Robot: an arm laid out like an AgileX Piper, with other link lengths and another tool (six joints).
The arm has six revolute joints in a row. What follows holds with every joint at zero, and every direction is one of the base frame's. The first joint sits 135.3 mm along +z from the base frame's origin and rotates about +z. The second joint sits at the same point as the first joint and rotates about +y. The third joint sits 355.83 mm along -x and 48.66 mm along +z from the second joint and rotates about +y. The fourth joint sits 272.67 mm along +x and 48.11 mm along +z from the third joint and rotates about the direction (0.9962, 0, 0.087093). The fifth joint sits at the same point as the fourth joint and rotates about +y. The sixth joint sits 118.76 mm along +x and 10.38 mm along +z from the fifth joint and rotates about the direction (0.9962, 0, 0.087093). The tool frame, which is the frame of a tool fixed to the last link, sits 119.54 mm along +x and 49 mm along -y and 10.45 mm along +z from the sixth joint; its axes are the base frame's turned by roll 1.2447, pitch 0.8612 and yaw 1.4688 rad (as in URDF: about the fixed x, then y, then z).
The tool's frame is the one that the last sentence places.
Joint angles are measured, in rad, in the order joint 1, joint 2, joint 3, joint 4, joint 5, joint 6. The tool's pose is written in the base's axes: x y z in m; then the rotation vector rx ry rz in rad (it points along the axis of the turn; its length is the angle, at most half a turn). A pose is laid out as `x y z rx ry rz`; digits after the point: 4 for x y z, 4 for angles.
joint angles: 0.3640 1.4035 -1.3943 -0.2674 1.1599 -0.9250
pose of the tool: 0.4101 0.0682 0.3620 -0.8865 2.5493 -0.0710
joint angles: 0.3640 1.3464 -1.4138 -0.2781 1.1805 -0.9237
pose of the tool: 0.3966 0.0601 0.3909 -0.8581 2.4984 -0.0825
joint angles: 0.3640 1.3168 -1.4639 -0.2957 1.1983 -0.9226
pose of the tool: 0.3913 0.0537 0.4225 -0.8278 2.4413 -0.1019
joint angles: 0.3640 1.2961 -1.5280 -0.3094 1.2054 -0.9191
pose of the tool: 0.3880 0.0493 0.4578 -0.7911 2.3698 -0.1126
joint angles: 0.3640 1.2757 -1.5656 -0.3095 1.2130 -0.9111
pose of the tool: 0.3813 0.0460 0.4802 -0.7594 2.3255 -0.1046
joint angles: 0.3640 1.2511 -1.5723 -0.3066 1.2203 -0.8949
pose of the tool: 0.3720 0.0421 0.4904 -0.7290 2.3068 -0.0903
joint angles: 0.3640 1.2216 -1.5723 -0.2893 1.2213 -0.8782
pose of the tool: 0.3612 0.0409 0.4991 -0.7008 2.2839 -0.0566
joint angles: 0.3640 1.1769 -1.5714 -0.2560 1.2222 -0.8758
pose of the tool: 0.3445 0.0413 0.5113 -0.6870 2.2454 -0.0093
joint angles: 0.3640 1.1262 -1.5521 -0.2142 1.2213 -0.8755
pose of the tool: 0.3258 0.0431 0.5169 -0.6821 2.2155 0.0460
